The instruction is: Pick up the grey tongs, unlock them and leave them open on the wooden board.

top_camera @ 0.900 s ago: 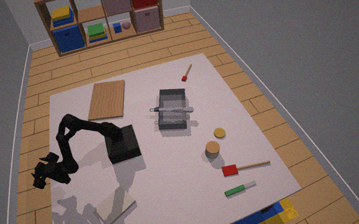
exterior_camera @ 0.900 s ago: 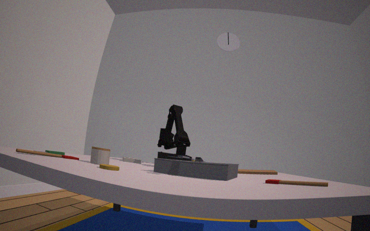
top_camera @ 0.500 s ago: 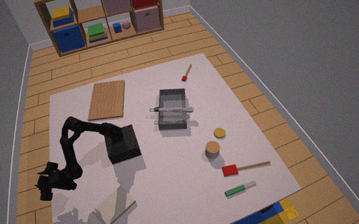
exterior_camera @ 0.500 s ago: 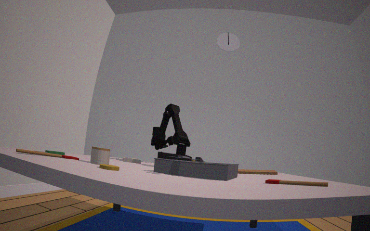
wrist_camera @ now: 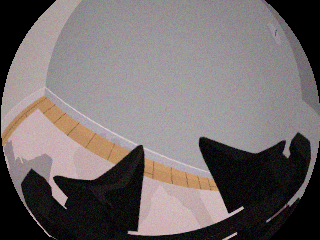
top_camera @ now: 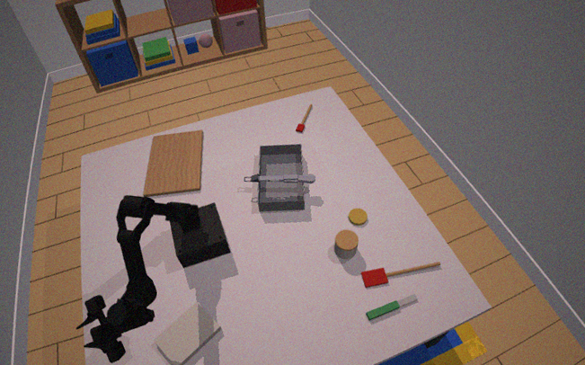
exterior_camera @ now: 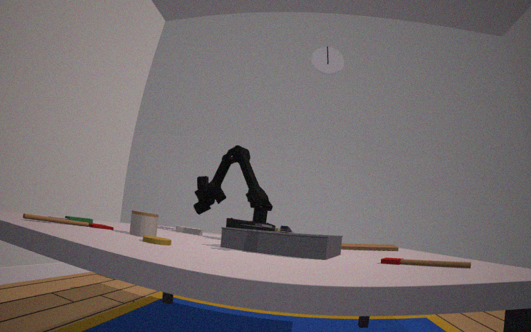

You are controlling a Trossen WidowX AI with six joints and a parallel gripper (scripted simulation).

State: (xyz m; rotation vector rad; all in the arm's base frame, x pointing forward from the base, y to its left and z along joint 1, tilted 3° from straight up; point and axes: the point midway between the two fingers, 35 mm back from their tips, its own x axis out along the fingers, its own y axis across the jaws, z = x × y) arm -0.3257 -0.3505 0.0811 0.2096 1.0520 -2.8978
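The grey roasting tin is 74 cm ahead of my gripper tip, 50 cm to the left of it and 14 cm below it. Also, from my gripper tip: wooden board (76 cm to the left, 33 cm ahead, 16 cm below); beige block (28 cm ahead, 15 cm below, 2 cm to the right); wood-topped cylinder (87 cm ahead, 13 cm below, 12 cm to the left).
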